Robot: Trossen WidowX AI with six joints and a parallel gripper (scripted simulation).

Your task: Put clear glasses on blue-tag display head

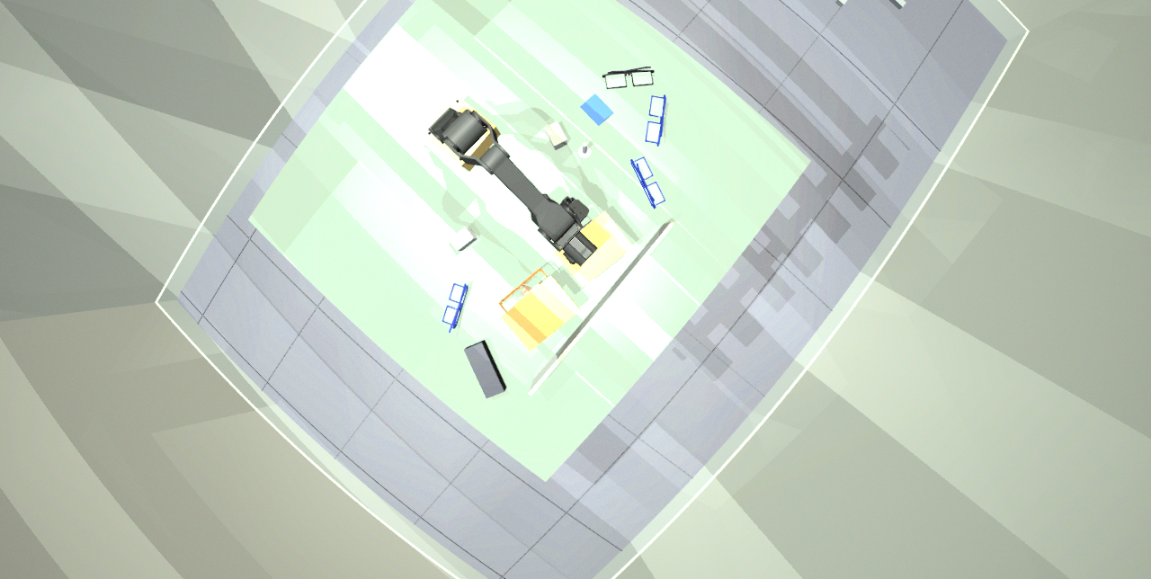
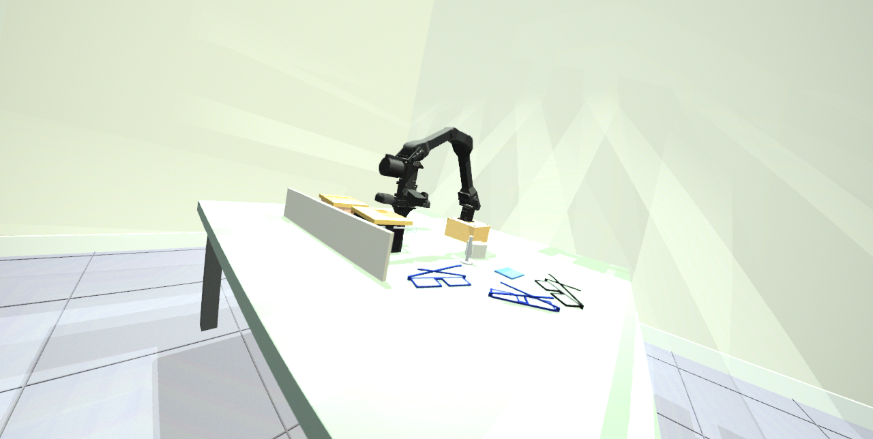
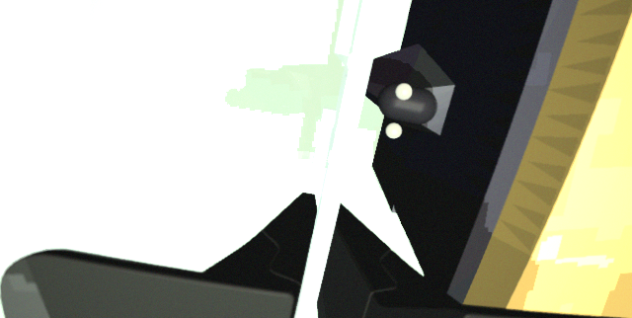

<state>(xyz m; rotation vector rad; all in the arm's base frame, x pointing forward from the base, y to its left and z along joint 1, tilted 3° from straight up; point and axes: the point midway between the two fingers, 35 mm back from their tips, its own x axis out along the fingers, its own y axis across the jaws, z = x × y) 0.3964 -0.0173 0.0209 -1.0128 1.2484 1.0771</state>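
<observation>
The black display head is 8 cm ahead of my gripper tip, 2 cm to the left of it and 1 cm below it. Round my gripper tip: long panel 22 cm ahead, 9 cm to the right, 1 cm below; then small post 22 cm to the left, 10 cm behind, 4 cm below; then blue tag 34 cm to the left, 15 cm behind, 6 cm below.
</observation>
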